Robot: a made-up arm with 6 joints.
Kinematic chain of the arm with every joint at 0, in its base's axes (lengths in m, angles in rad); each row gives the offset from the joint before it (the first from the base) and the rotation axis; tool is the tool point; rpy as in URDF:
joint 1: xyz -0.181 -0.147 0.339 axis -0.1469 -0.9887 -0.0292
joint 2: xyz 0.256 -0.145 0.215 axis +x
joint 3: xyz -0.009 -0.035 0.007 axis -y
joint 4: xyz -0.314 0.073 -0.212 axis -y
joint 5: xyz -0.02 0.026 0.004 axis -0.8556 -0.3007 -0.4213
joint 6: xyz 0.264 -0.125 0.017 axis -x
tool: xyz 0.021 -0.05 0.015 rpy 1.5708 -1.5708 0
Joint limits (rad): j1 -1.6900..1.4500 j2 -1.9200..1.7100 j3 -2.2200..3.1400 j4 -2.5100..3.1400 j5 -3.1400..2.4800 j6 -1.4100..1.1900
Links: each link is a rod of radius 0.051 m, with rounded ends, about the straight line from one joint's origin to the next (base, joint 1, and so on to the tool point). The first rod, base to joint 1, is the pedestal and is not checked.
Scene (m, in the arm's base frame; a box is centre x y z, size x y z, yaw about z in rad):
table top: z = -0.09
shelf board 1: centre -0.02 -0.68 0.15 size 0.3 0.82 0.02 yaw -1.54
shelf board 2: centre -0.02 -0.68 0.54 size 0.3 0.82 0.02 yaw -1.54
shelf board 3: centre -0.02 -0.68 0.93 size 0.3 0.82 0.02 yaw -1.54
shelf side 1: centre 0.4 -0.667 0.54 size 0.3 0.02 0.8 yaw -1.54
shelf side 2: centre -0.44 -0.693 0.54 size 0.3 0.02 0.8 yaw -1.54
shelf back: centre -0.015 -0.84 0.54 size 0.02 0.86 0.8 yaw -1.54
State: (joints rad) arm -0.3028 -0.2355 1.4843 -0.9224 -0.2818 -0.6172
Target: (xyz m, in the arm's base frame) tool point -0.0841 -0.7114 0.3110
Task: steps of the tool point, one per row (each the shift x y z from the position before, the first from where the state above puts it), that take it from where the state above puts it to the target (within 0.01 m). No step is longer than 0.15 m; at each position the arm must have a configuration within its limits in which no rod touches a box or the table.
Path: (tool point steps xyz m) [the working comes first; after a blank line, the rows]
Joints at the target: 0.0308 -0.8326 0.1220 -1.1073 -0.0914 -0.6302
Straight joint move there: touches shelf board 1, shelf side 1.

1: -0.0824 -0.0123 0.0012
2: -0.0868 0.0005 0.0091
3: -0.0883 0.0097 0.0176
4: -0.0878 0.0144 0.0262
5: -0.0853 0.0148 0.0345
6: -0.0811 0.0115 0.0415
7: -0.0752 0.0055 0.0470
8: 0.0072 -0.0708 -0.0380
9: 0.0004 -0.0888 -0.0170
10: -0.0013 -0.0984 0.0115
11: 0.0047 -0.0976 0.0435

